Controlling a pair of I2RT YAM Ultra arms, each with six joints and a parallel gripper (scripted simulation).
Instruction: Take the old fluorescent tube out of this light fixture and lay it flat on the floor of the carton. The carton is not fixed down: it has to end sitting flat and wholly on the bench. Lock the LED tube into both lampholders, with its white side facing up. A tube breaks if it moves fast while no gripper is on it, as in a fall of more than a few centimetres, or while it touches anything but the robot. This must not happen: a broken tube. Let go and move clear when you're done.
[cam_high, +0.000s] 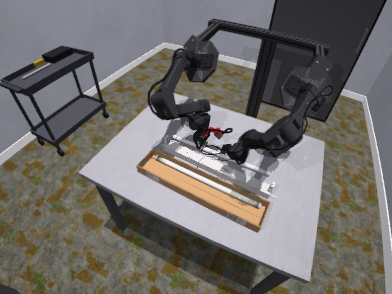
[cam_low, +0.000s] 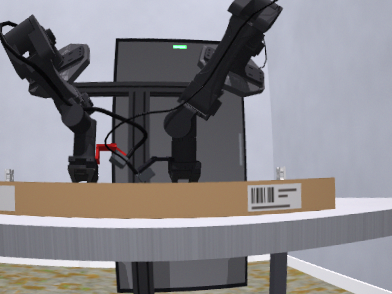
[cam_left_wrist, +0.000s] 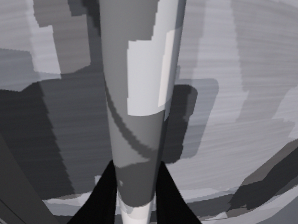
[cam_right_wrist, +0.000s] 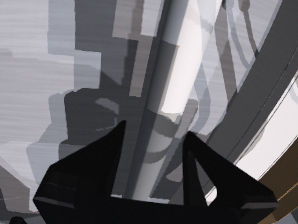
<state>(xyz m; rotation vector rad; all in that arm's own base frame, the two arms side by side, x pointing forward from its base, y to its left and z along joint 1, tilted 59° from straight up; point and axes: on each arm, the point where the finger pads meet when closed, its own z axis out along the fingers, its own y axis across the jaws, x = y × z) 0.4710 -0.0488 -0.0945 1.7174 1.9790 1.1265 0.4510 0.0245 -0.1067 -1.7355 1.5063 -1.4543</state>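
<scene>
Now: the LED tube 120 mm to the left of my right hand and 10 mm below it. From my right hand the other things lie so: light fixture 140 mm to the left, 100 mm ahead, 30 mm above; then carton 250 mm ahead, 130 mm to the left, 10 mm above; then old fluorescent tube 200 mm ahead, 130 mm to the left.
My left gripper is now 120 mm to the left of the LED tube and 10 mm above it. The rest, counted from my left hand: light fixture: 100 mm ahead, 100 mm to the right, 30 mm above; then carton: 250 mm ahead, 110 mm to the right, 10 mm above; then old fluorescent tube: 200 mm ahead, 110 mm to the right.
</scene>
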